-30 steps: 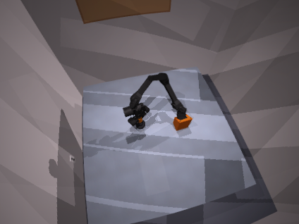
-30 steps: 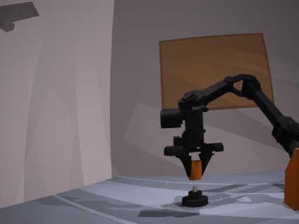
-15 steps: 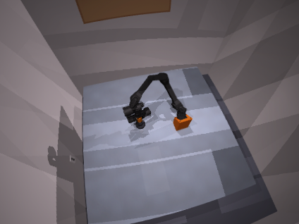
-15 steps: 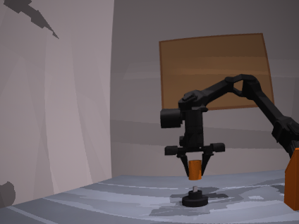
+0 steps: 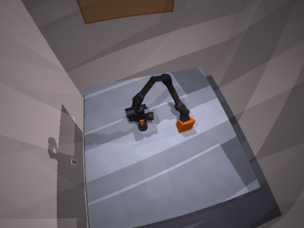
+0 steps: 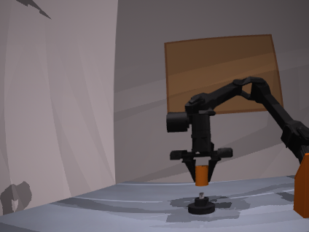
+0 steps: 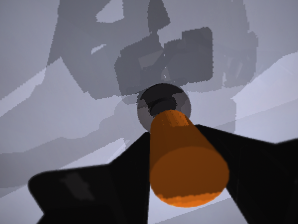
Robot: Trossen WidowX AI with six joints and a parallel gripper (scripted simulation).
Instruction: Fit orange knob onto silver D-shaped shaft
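Now: gripper tip 3 cm below the orange knob. Round my gripper tip: pedestal: 6 cm below.
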